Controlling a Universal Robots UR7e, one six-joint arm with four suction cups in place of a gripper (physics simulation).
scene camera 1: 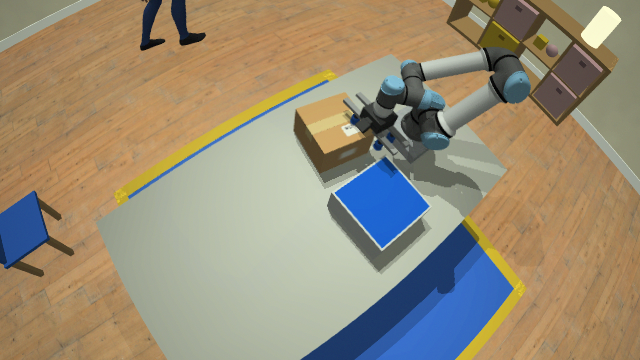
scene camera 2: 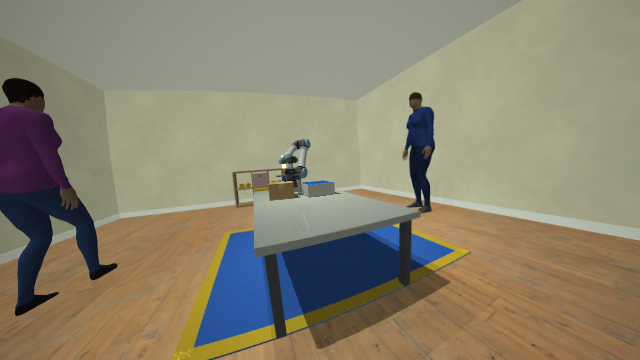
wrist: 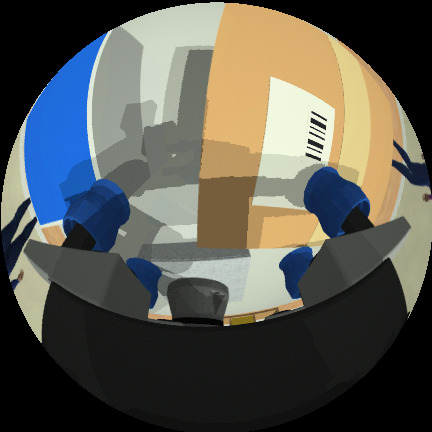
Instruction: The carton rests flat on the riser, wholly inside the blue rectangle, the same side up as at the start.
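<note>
The brown carton (scene camera 1: 320, 122) (scene camera 2: 281, 191) (wrist: 240, 60) stands flat on the table, tape and white barcode label on top. Beside it, apart, is the grey riser (scene camera 1: 352, 226) (scene camera 2: 320, 190) (wrist: 117, 75), its top bearing the blue rectangle (scene camera 1: 382, 205) (scene camera 2: 318, 182) (wrist: 55, 125) with a white edge. My gripper (scene camera 1: 372, 127) (scene camera 2: 290, 176) (wrist: 217, 240) is open, holding nothing. It hangs over the carton's label end and the space beside it. In the wrist view the right front cup is over the carton and the left front cup appears by the riser. Cup contact cannot be told.
The table (scene camera 1: 225, 225) (scene camera 2: 320, 215) stands on a blue mat (scene camera 1: 480, 280) with a yellow border. A shelf unit (scene camera 1: 565, 22) (scene camera 2: 235, 192) is behind the arm. One person (scene camera 2: 420, 125) stands at the right, another person (scene camera 2: 30, 150) at the left. A blue chair (scene camera 1: 22, 230) is off the table.
</note>
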